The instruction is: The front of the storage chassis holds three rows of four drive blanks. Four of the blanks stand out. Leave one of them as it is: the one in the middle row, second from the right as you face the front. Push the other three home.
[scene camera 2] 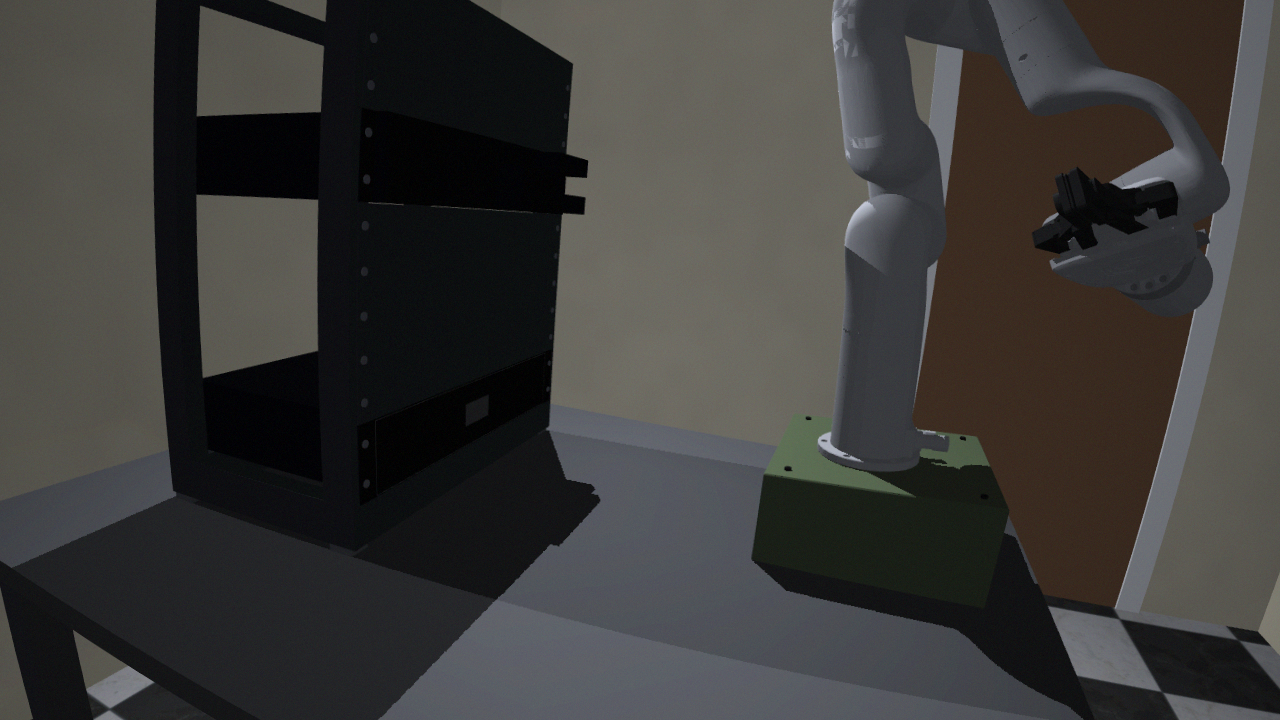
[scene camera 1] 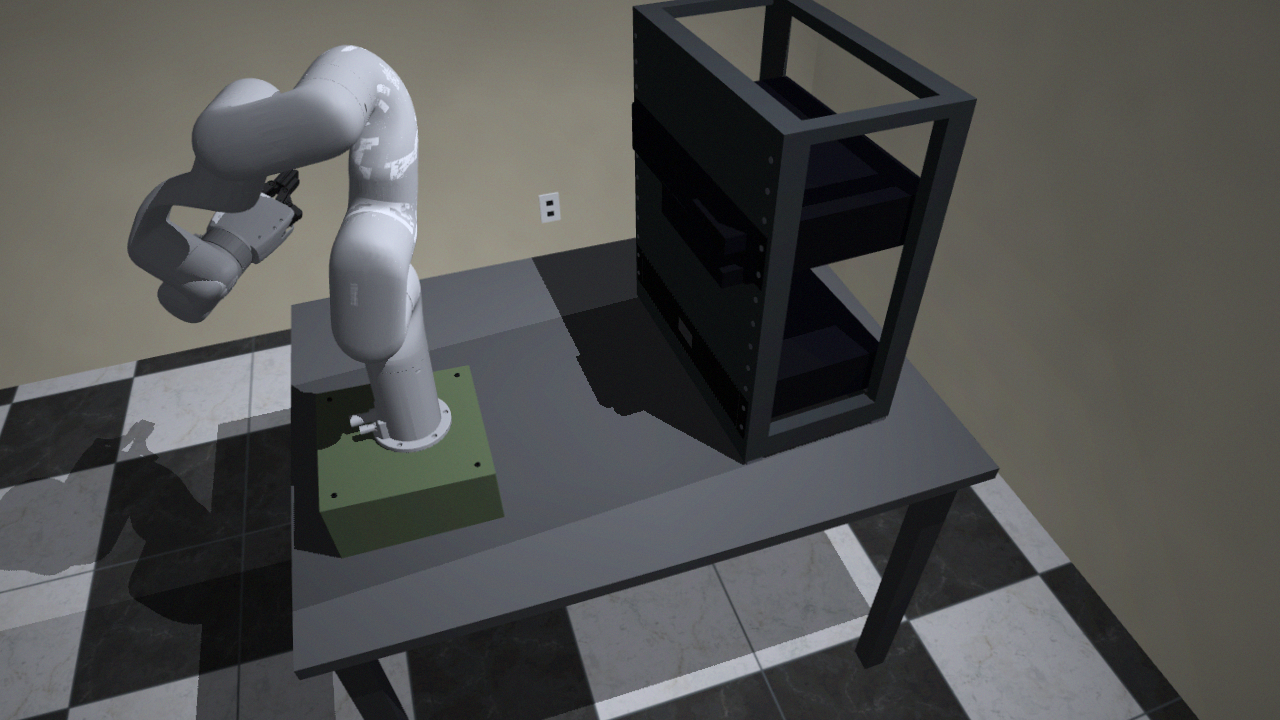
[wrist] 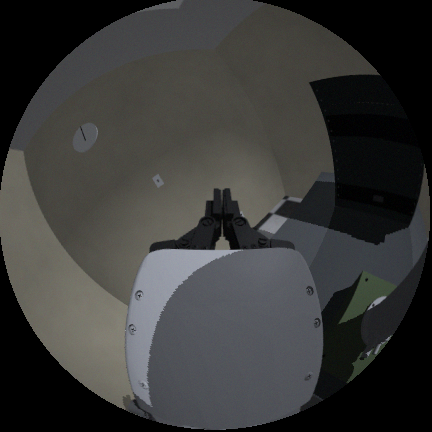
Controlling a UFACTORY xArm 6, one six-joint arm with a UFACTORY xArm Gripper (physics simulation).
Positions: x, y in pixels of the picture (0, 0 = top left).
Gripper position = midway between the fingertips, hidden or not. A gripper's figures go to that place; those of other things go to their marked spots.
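Rack (scene camera 2: 436, 325), 0.80 m from the lens. My gripper (scene camera 2: 1070, 190), 0.52 m from the lens.
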